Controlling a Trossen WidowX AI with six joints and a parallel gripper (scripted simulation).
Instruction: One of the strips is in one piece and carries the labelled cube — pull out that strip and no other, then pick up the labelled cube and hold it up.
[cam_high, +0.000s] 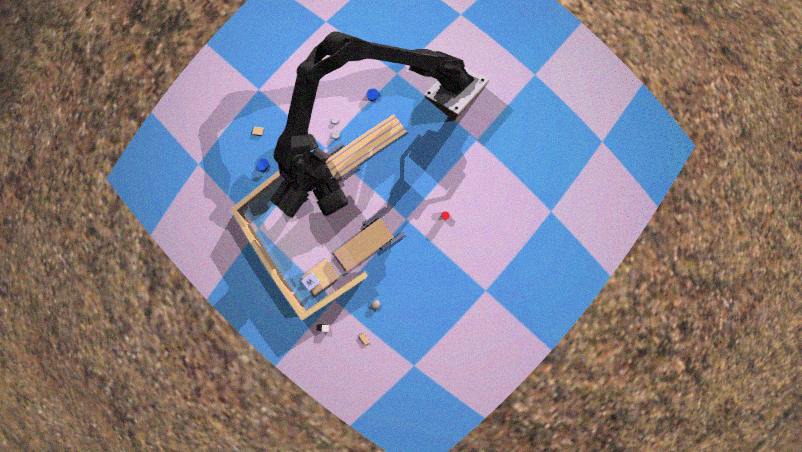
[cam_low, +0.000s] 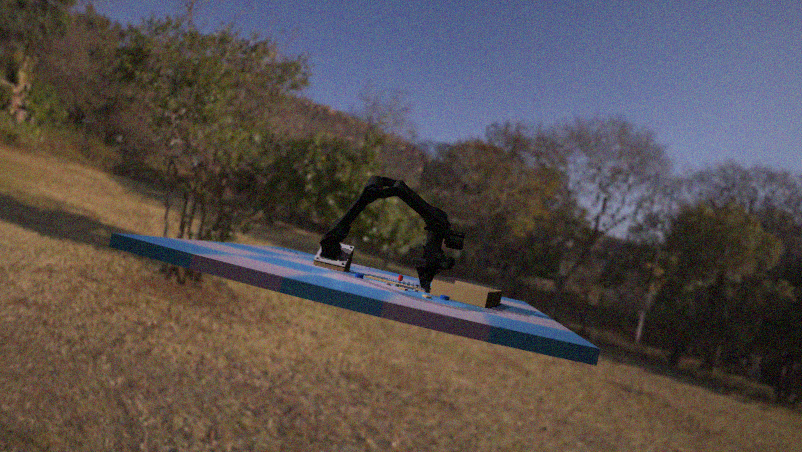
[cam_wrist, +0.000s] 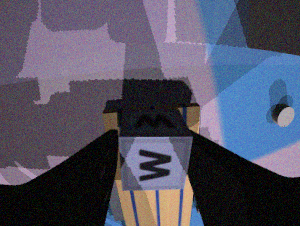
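Now: the strip 100 mm behind my gripper tip, 20 mm to the left of it and 10 mm below it.
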